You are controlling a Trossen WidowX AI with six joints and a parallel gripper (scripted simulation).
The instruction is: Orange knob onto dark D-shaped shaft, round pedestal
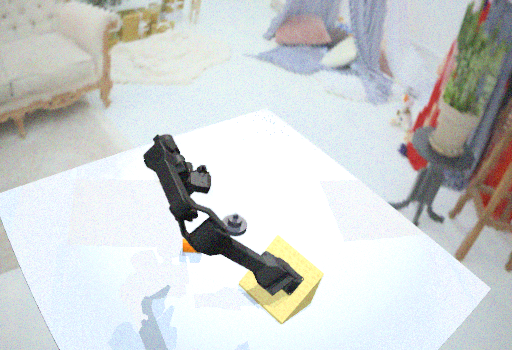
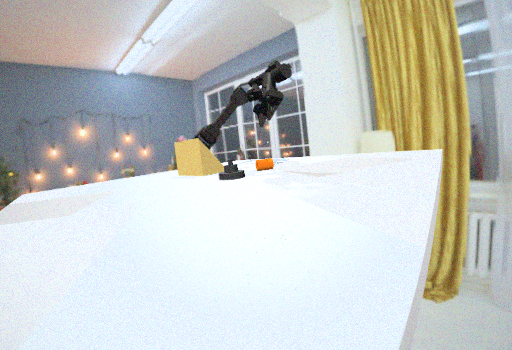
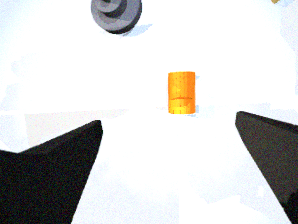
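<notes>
My gripper tip is 15 cm above the orange knob, 1 cm to the left of it and 1 cm past it. Round my gripper tip: pedestal (19 cm to the right, 14 cm below, 1 cm behind).
</notes>
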